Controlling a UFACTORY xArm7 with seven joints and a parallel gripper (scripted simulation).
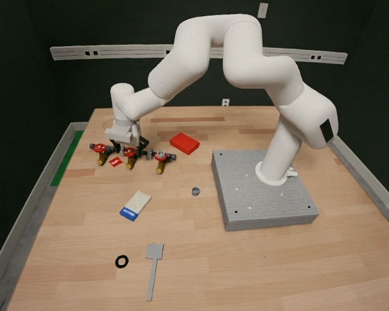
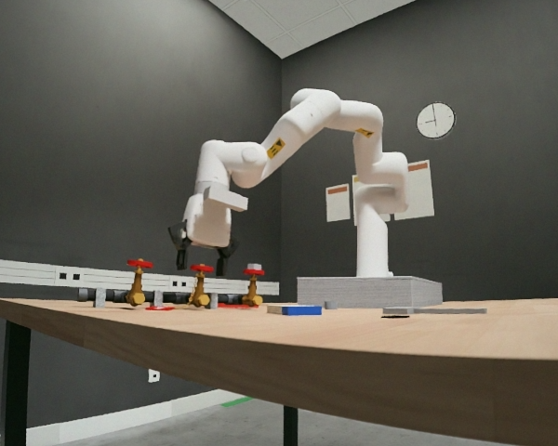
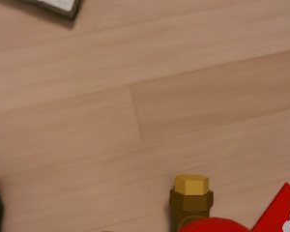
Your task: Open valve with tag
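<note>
My hand is 8 cm short of the red tag, 2 cm to the left of it and 8 cm above it. Also, from my hand: blue box: 8 cm behind, 20 cm to the left, 8 cm below; then red block: 20 cm behind, 17 cm to the right, 7 cm below; then grey cap: 13 cm behind, 1 cm to the left, 1 cm above.
</note>
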